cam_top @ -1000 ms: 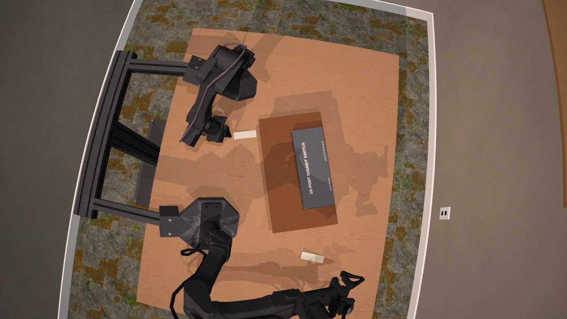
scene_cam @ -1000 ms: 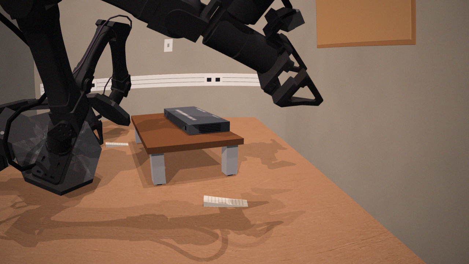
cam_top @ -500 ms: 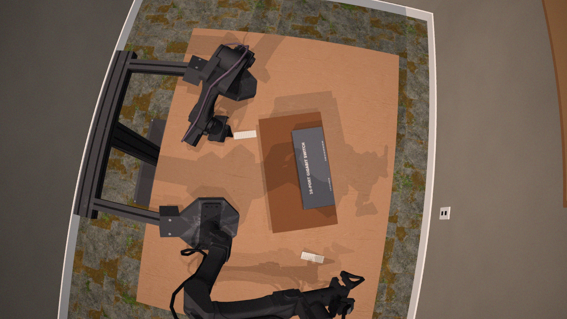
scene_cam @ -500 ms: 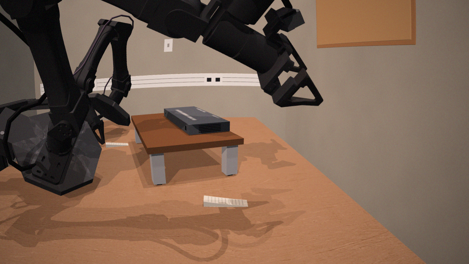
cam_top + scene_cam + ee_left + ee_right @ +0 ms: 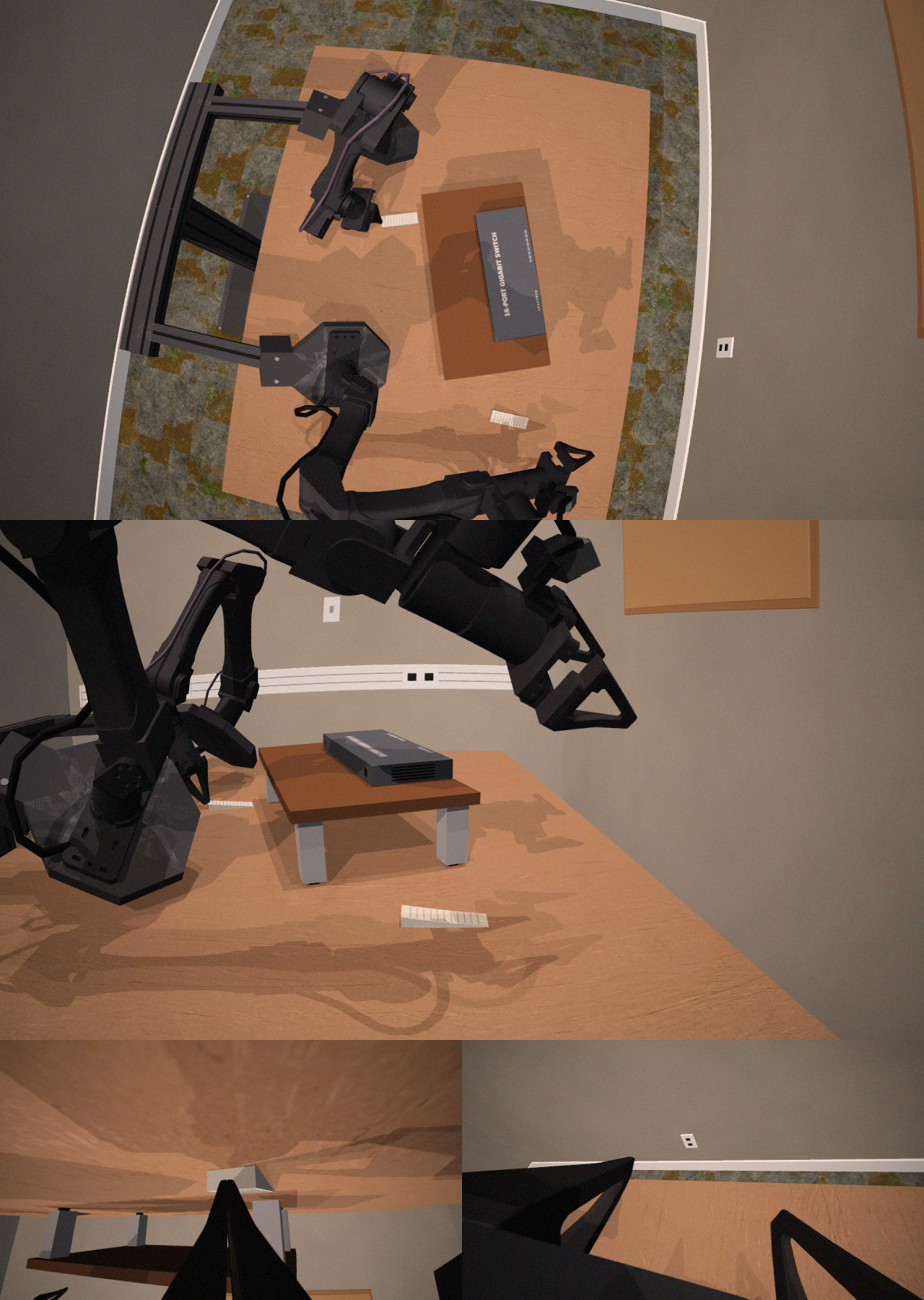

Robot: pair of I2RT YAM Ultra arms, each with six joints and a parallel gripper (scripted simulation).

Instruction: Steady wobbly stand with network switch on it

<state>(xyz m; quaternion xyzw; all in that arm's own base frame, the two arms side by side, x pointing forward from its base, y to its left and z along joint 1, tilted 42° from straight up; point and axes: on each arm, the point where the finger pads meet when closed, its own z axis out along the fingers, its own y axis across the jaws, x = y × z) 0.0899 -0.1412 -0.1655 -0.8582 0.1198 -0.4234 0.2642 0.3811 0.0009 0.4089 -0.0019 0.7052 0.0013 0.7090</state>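
My left hand is 320 mm short of the dark network switch, 110 mm to the left of it and 100 mm below it. Round my left hand: brown stand: 270 mm ahead, 120 mm to the right, 30 mm above; then white wedge: 440 mm to the right, 370 mm ahead, 10 mm below.
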